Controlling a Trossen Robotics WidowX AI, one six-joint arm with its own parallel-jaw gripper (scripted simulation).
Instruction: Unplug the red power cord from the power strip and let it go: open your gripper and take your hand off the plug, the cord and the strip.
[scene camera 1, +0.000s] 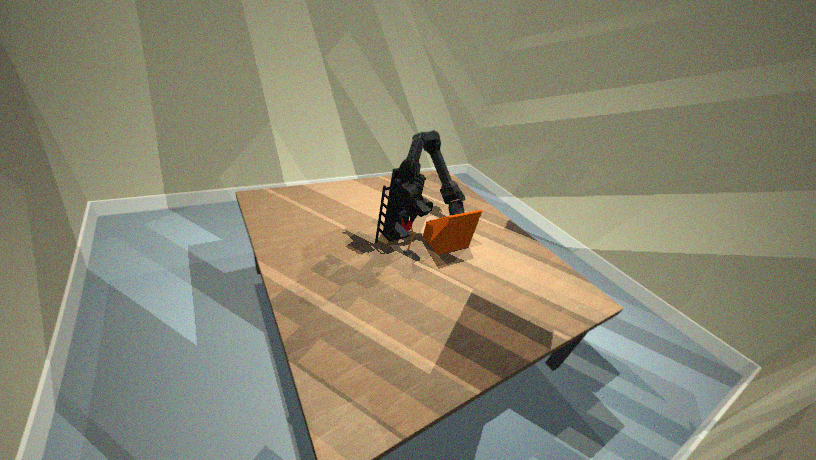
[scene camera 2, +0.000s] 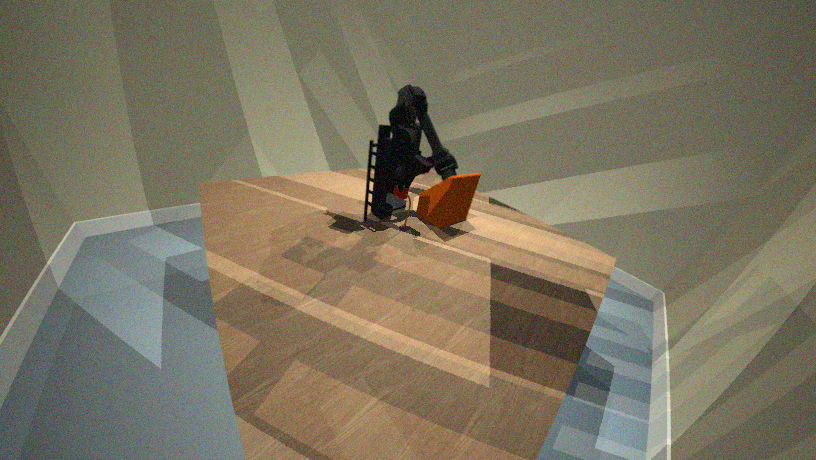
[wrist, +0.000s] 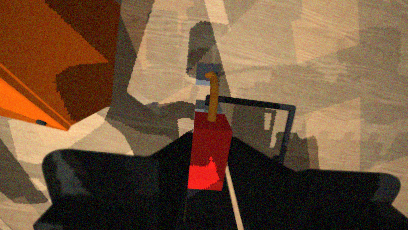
I see my gripper and a red plug.
My gripper is seen too in the wrist view.
